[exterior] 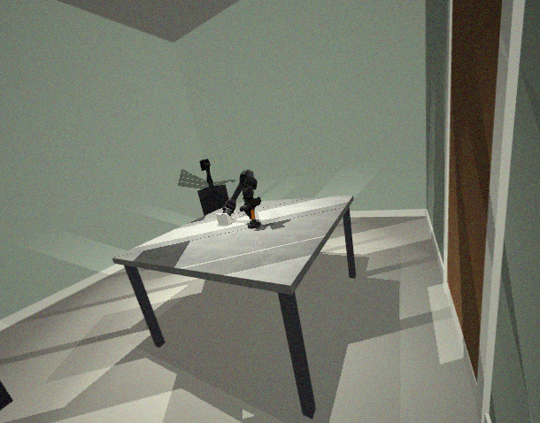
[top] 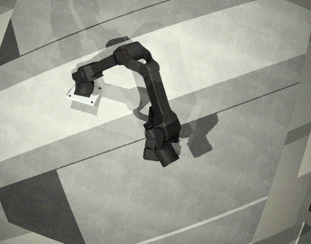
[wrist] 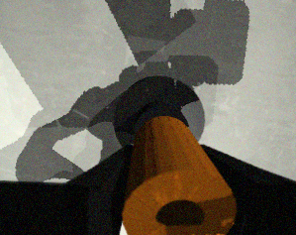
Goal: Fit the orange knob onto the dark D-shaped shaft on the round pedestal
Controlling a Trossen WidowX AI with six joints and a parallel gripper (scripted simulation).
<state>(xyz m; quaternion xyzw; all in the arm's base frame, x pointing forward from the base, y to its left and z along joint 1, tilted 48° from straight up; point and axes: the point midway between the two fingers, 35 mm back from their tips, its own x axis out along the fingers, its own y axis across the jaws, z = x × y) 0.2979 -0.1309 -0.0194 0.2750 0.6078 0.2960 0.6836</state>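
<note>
The orange knob is 2 cm above my gripper tip. Also, from my gripper tip: dark pedestal: 4 cm below.
</note>
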